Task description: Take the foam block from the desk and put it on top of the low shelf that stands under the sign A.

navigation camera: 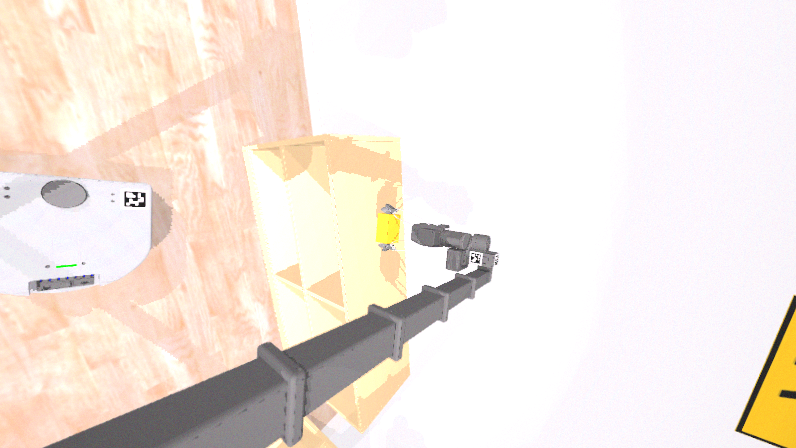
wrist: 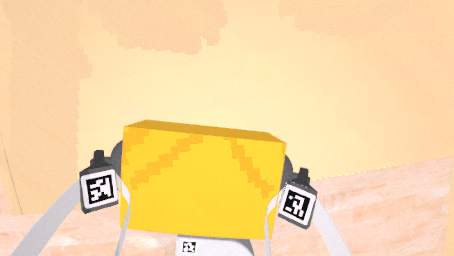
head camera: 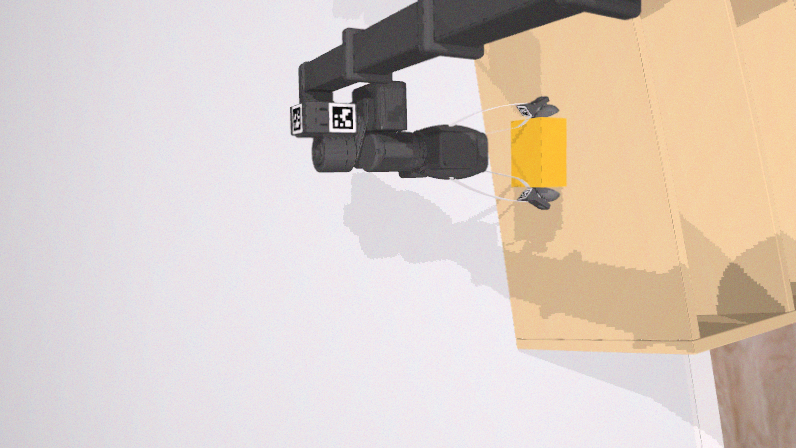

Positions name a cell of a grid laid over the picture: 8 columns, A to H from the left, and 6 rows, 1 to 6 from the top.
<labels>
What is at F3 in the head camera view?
My gripper.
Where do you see a yellow foam block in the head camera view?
F2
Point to my gripper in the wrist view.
D4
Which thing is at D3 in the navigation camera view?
My gripper.
</labels>
